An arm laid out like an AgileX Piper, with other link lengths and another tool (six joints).
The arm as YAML. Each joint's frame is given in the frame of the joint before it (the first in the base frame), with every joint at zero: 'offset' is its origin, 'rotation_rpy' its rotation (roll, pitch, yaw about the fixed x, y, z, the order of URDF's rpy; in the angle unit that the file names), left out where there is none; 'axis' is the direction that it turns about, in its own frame. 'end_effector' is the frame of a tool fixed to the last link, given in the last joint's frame.
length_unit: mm
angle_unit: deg
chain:
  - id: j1
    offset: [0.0, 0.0, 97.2]
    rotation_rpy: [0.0, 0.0, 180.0]
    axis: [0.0, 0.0, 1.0]
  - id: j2
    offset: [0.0, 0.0, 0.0]
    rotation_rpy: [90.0, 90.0, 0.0]
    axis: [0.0, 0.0, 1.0]
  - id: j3
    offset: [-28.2, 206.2, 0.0]
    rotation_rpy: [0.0, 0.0, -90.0]
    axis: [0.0, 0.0, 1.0]
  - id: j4
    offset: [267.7, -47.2, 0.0]
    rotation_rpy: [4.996, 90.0, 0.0]
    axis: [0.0, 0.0, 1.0]
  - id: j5
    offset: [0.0, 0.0, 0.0]
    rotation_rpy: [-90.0, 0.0, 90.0]
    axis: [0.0, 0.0, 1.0]
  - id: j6
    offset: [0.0, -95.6, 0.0]
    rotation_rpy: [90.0, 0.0, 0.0]
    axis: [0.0, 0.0, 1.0]
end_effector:
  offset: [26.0, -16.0, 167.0]
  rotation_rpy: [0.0, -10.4, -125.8]
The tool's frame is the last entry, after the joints.
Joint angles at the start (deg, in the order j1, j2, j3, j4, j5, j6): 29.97 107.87 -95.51 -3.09 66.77 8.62
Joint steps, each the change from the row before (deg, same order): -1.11 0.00 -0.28 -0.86 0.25 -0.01; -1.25 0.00 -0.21 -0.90 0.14 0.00; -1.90 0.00 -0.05 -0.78 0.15 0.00; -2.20 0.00 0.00 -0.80 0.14 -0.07; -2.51 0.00 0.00 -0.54 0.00 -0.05; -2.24 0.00 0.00 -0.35 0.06 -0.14; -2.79 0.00 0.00 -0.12 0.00 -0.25; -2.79 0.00 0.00 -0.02 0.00 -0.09; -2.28 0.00 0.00 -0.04 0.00 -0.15
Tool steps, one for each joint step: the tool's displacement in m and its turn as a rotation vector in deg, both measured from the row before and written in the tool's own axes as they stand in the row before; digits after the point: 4 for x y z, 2 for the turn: 0.0100 0.0055 -0.0031 -0.40 0.96 0.82; 0.0110 0.0062 -0.0028 -0.40 1.04 0.95; 0.0138 0.0096 -0.0023 -0.52 0.98 1.64; 0.0155 0.0113 -0.0022 -0.61 1.02 1.87; 0.0164 0.0117 -0.0019 -0.40 0.91 2.25; 0.0140 0.0105 -0.0014 -0.37 0.66 1.97; 0.0163 0.0124 -0.0014 -0.27 0.59 2.46; 0.0158 0.0123 -0.0012 -0.20 0.51 2.65; 0.0131 0.0100 -0.0010 -0.19 0.43 2.08
